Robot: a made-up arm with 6 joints.
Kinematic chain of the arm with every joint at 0, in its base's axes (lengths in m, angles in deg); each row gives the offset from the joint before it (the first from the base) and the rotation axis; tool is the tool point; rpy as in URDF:
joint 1: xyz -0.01 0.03 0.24 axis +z
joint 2: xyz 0 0.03 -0.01 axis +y
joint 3: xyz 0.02 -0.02 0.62 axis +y
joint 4: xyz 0 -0.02 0.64 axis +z
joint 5: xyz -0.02 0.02 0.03 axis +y
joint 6: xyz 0 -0.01 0.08 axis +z
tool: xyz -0.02 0 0.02 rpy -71.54 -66.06 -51.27
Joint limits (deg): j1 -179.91..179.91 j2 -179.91..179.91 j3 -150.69..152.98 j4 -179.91..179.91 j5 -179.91..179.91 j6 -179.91..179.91
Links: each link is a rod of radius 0.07 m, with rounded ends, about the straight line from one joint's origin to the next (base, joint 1, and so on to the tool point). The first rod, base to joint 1, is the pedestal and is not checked.
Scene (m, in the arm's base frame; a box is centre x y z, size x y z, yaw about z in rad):
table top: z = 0
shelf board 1: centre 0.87 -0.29 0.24 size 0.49 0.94 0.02 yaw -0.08
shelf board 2: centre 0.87 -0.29 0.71 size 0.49 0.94 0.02 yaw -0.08
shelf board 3: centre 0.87 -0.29 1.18 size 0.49 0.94 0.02 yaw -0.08
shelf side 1: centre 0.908 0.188 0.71 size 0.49 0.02 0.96 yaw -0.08
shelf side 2: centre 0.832 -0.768 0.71 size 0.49 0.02 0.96 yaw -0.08
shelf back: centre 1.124 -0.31 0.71 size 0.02 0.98 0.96 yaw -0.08
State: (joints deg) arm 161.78 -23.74 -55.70 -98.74 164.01 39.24
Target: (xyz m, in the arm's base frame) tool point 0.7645 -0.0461 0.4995
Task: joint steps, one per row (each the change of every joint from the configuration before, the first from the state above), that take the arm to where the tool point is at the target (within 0.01 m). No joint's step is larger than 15 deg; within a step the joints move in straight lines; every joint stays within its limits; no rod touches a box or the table.
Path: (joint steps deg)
1: 3.63 9.91 -12.99 12.96 3.18 11.33
2: 3.62 9.92 -12.99 12.95 3.18 11.33
3: 3.63 9.91 -12.99 12.96 3.18 11.33
4: 3.62 9.92 -12.99 12.96 3.18 11.33
5: 3.63 9.91 -12.99 12.95 3.18 11.34
6: -1.87 -5.99 -0.40 -13.39 -2.66 -10.97
7: -1.87 -6.00 -0.40 -13.40 -2.67 -10.97
8: -1.87 -5.99 -0.40 -13.39 -2.66 -10.97
9: -1.87 -6.00 -0.40 -13.40 -2.67 -10.97
10: -1.87 -5.99 -0.40 -13.39 -2.66 -10.97
11: 0.51 -8.02 10.61 0.32 -0.84 -0.34
12: 0.50 -8.03 10.61 0.33 -0.84 -0.34
13: 0.51 -8.02 10.61 0.32 -0.83 -0.34

